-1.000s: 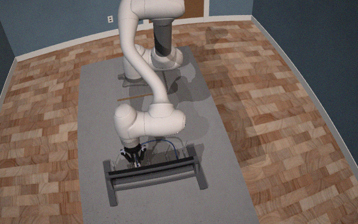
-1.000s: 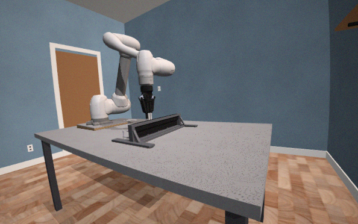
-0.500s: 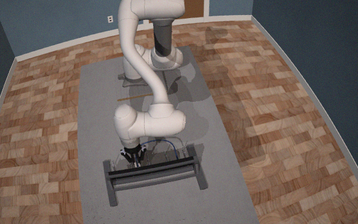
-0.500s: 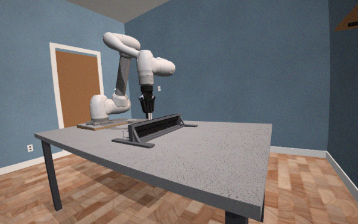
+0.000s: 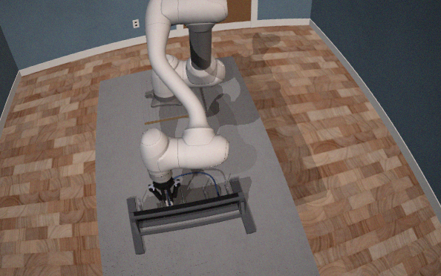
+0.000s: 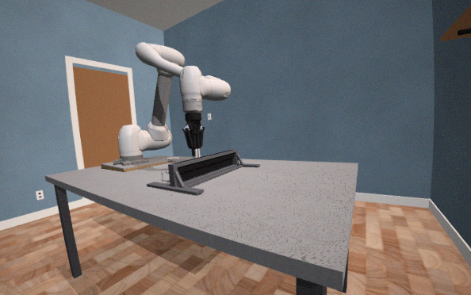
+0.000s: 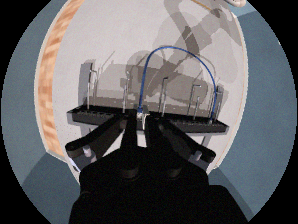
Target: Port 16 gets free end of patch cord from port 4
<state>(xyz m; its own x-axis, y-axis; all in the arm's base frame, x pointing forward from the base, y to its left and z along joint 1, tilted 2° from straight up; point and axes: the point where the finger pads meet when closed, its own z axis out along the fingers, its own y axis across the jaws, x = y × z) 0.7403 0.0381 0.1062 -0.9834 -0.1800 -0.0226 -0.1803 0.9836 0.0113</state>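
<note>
My hand is 3 cm above the plug and 1 cm short of it.
</note>
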